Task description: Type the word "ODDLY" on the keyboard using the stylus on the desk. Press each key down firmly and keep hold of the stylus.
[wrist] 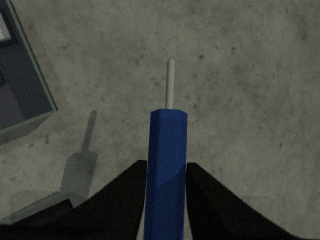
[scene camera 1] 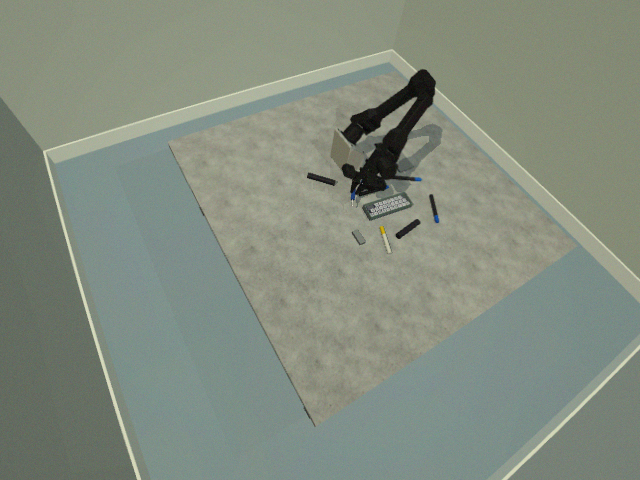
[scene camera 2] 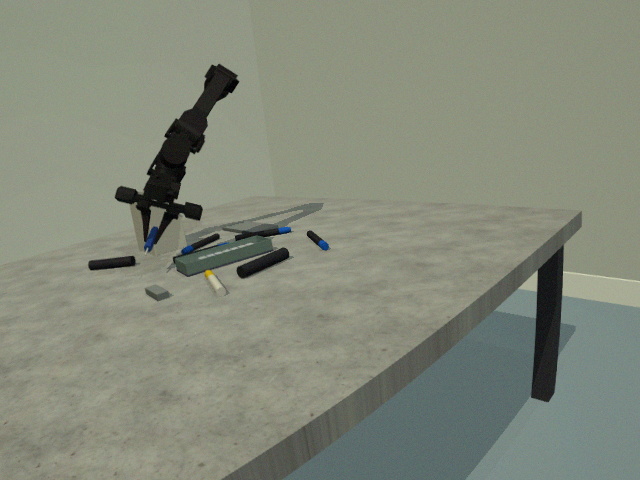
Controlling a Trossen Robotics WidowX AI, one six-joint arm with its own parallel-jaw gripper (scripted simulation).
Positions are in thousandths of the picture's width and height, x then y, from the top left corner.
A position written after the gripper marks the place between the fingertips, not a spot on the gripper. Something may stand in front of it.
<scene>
In view: the gripper (scene camera 2: 235, 507).
The gripper shows as well in the wrist view (wrist: 520, 710) and in scene camera 1 (scene camera 1: 552, 403).
</scene>
